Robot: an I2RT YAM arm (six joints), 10 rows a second.
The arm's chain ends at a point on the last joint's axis. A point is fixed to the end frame.
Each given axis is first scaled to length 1.
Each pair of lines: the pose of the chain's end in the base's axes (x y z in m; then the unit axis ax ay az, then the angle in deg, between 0 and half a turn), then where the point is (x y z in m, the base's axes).
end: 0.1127 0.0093 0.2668 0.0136 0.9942 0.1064 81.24
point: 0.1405 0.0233 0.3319
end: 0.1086 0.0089 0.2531 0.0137 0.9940 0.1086 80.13
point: 0.1352 0.0228 0.3187
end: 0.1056 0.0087 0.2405 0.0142 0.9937 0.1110 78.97
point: 0.1308 0.0225 0.3067
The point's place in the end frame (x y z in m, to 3 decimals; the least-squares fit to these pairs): -0.058 0.018 0.039
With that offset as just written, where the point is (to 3 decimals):
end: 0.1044 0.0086 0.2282 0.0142 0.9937 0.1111 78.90
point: 0.130 0.022 0.294
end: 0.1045 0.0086 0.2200 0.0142 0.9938 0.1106 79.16
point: 0.130 0.022 0.286
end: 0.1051 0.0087 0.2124 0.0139 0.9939 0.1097 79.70
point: 0.131 0.023 0.278
